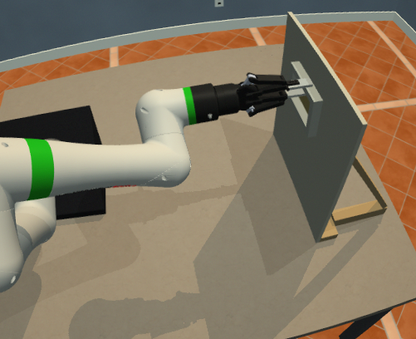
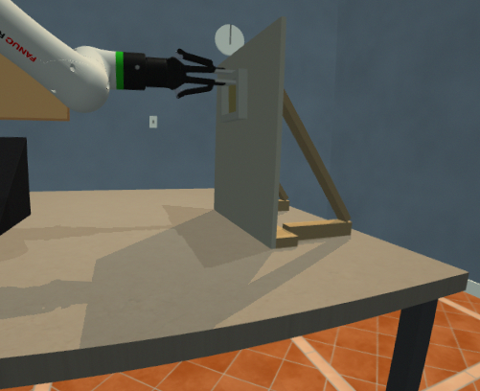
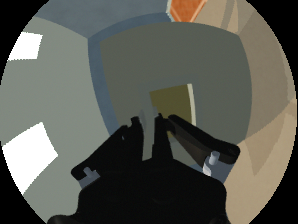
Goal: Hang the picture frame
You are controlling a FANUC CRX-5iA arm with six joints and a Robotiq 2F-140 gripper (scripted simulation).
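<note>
My gripper is now 50 mm above the pale grey picture frame, 40 mm short of it and 10 mm to the right of it. Also, from my hand: grey wall board 170 mm below, 50 mm ahead.
</note>
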